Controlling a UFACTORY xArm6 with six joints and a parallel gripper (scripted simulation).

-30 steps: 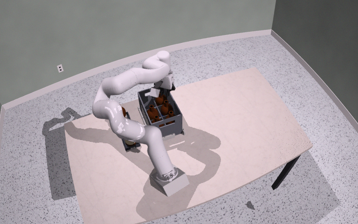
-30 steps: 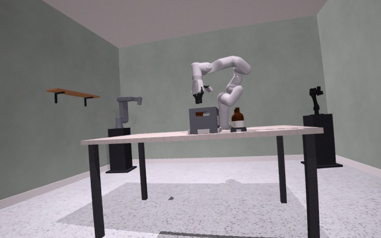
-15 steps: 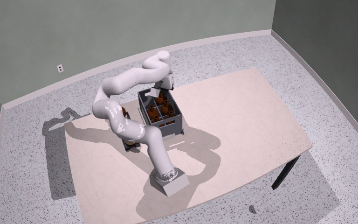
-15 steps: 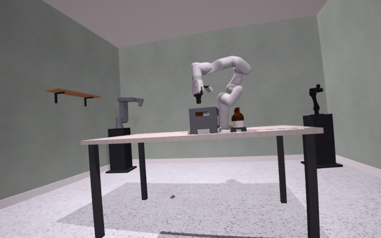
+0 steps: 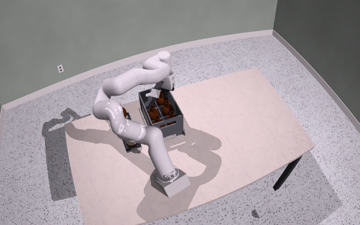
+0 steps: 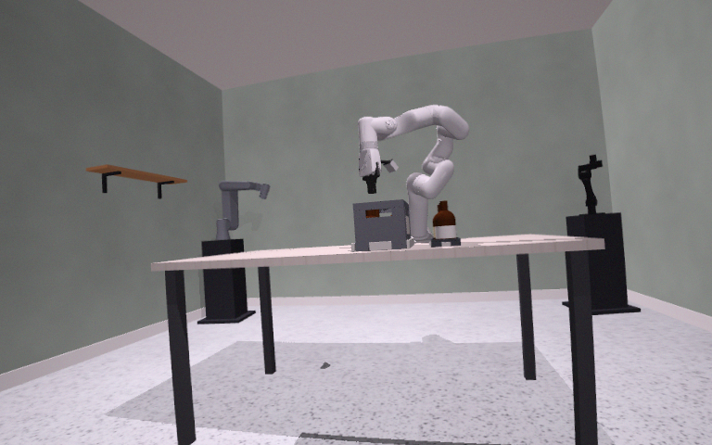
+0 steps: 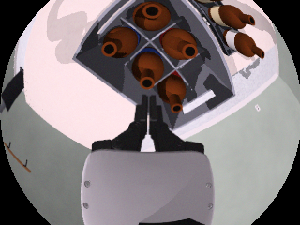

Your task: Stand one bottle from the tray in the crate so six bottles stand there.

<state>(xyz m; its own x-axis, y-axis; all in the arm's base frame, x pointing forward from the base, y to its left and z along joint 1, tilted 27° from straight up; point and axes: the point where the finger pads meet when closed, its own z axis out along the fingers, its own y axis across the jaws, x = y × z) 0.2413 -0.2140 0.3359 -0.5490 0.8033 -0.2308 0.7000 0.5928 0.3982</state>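
The tray lies 270 mm to the left of my hand, 230 mm below it and 40 mm ahead of it. Round my hand: grey crate: 160 mm below, 40 mm to the left, 10 mm ahead.
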